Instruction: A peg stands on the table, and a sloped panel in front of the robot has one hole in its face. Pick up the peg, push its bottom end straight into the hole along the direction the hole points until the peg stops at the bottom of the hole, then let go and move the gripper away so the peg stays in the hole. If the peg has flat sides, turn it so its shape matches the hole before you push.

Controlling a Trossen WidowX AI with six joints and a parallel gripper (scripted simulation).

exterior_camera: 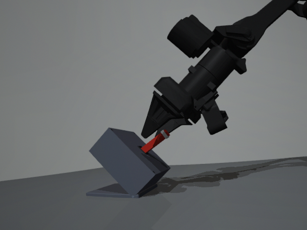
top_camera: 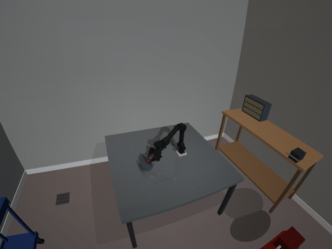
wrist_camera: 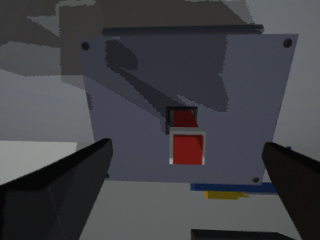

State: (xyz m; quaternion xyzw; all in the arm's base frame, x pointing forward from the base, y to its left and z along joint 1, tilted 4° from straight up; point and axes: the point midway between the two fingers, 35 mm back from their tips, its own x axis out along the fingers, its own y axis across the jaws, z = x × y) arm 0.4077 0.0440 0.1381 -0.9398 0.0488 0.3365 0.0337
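Now: gripper tip 10 mm past the red square peg. From my gripper tip the other things lie so: sloped grey panel 30 mm ahead, 10 mm to the right, 40 mm below; thin base plate 50 mm ahead, 10 mm to the right, 100 mm below.
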